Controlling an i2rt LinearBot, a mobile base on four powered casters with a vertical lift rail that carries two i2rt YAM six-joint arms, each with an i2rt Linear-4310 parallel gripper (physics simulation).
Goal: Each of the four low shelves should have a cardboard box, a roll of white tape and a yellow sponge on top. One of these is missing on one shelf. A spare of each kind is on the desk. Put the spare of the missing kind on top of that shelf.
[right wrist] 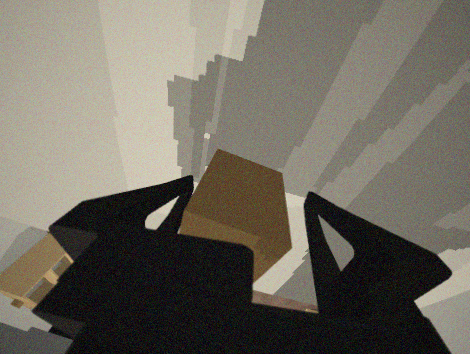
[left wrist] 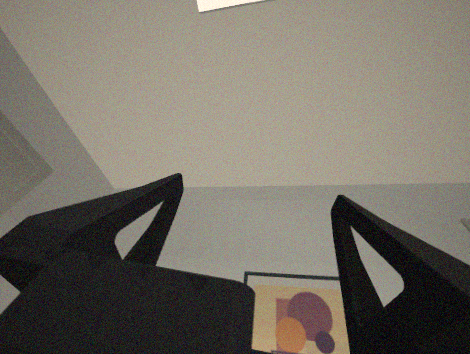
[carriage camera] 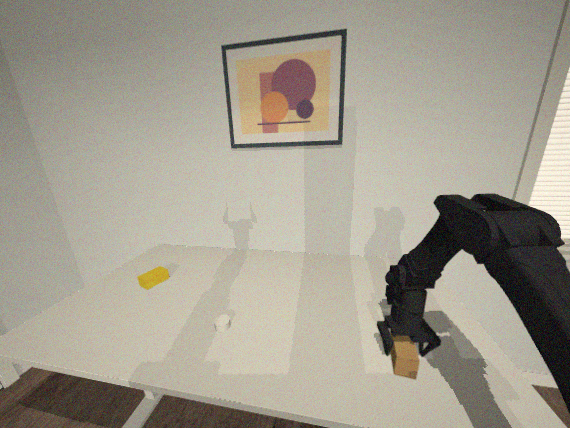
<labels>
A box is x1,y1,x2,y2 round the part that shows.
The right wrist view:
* my right gripper: [32,175,451,353]
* cardboard box: [179,149,291,283]
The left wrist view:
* my left gripper: [0,173,469,353]
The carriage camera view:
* my right gripper: [377,285,440,356]
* cardboard box: [390,334,419,379]
</labels>
